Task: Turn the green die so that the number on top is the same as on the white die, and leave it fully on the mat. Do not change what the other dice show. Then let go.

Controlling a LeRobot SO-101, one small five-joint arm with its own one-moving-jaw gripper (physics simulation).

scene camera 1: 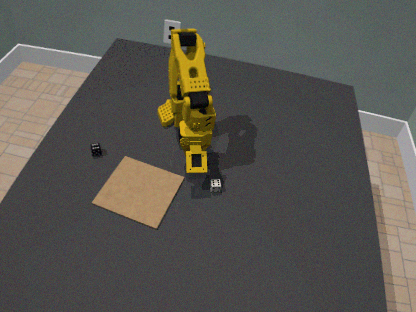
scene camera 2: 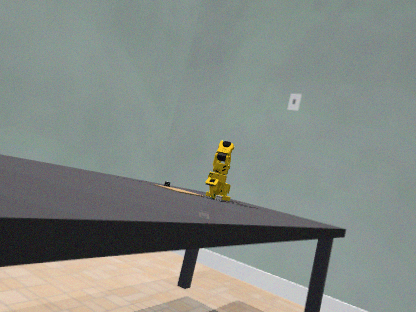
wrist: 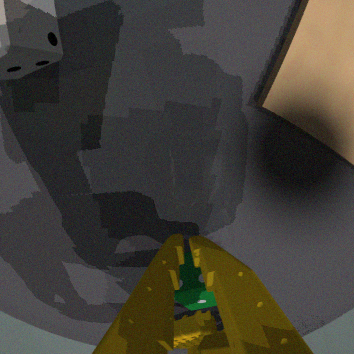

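Pixels of known places: hand, its tool point: (scene camera 2: 214, 197) (wrist: 182, 244); arm's base, origin of its link: (scene camera 1: 177, 122).
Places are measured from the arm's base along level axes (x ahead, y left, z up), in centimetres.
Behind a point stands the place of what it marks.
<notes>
My gripper (wrist: 186, 240) {y 6.4, x 11.4, z 0.5 cm} has its two jaw tips together in the wrist view; it is shut. In scene camera 1 the yellow wrist part hides the jaws. The green die (wrist: 197, 299) {y 5.5, x 9.8, z 2.0 cm} shows in the narrow slot between and behind the jaws, mostly covered by them. Its lower side has one pip in sight; its upper face is dark and partly hidden. It does not show in scene camera 1. The white die (scene camera 1: 216, 185) {y 12.3, x 18.5, z 2.0 cm} (wrist: 30, 32) stands to the right of the mat with six on top. The tan mat (scene camera 1: 137, 192) {y -2.8, x 23.4, z 0.4 cm} (scene camera 2: 179, 190) {y -0.7, x 25.1, z 0.4 cm} (wrist: 320, 60) lies left of the gripper in scene camera 1.
A black die (scene camera 1: 96, 149) {y -14.4, x 15.8, z 1.9 cm} (scene camera 2: 167, 183) {y -14.3, x 15.9, z 1.4 cm} stands beyond the mat's left corner on the dark table (scene camera 1: 280, 235) {y 26.6, x 26.0, z 0.0 cm}. The white die is close in front of the gripper and to its right. The arm's shadow falls on the table around the jaws.
</notes>
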